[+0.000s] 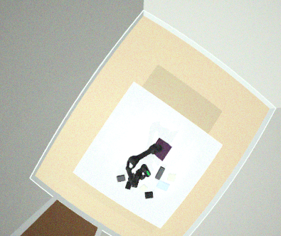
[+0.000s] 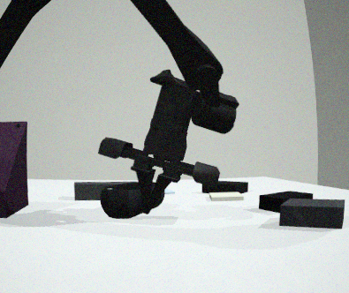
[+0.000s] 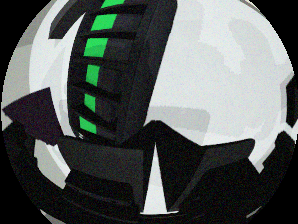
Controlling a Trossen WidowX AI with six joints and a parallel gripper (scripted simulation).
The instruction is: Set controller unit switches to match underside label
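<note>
Now: gripper tip 21 cm to the right of the grey block, 9 cm past it and 1 cm below it. From my gripper tip the other things lie so: black block: 25 cm ahead, 2 cm to the left, 1 cm above; then cream plate: 18 cm to the left, 18 cm ahead; then light blue piece: 34 cm to the left, 1 cm below, 1 cm ahead.
</note>
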